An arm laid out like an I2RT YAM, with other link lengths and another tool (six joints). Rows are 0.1 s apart.
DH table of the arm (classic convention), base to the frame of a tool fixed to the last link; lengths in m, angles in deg. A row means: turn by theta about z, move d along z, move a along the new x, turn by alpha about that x. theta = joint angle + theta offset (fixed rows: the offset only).
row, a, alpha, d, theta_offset
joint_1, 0.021, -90, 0.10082, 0
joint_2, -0.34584, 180, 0, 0
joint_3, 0.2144, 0, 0, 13.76
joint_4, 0.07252, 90, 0.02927, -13.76
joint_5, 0, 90, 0.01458, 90
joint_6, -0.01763, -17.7, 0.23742, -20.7
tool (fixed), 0, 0, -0.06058, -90
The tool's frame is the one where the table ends.
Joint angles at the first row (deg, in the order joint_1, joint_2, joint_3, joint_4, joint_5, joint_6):
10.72 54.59 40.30 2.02 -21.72 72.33
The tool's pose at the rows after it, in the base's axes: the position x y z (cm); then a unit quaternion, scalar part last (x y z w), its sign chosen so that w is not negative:
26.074 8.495 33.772 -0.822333 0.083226 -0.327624 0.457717
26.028 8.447 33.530 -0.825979 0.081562 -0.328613 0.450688
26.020 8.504 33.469 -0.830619 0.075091 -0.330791 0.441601
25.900 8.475 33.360 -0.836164 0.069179 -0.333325 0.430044
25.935 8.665 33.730 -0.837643 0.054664 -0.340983 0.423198
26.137 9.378 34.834 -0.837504 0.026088 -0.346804 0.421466
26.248 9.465 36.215 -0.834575 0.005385 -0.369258 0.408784
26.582 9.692 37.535 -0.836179 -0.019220 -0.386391 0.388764
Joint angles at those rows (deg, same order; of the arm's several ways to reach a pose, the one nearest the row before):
11.03 54.58 40.43 1.22 -21.45 71.53
11.14 54.50 40.36 0.68 -21.01 70.65
11.34 54.58 40.76 -0.14 -20.68 69.20
11.51 54.41 41.21 -1.44 -20.15 67.54
11.52 54.61 41.71 -1.33 -20.49 65.70
11.52 55.69 43.73 -1.49 -22.42 63.34
11.52 55.81 45.56 -1.49 -22.24 60.53
11.51 56.73 48.56 -2.99 -22.23 56.65

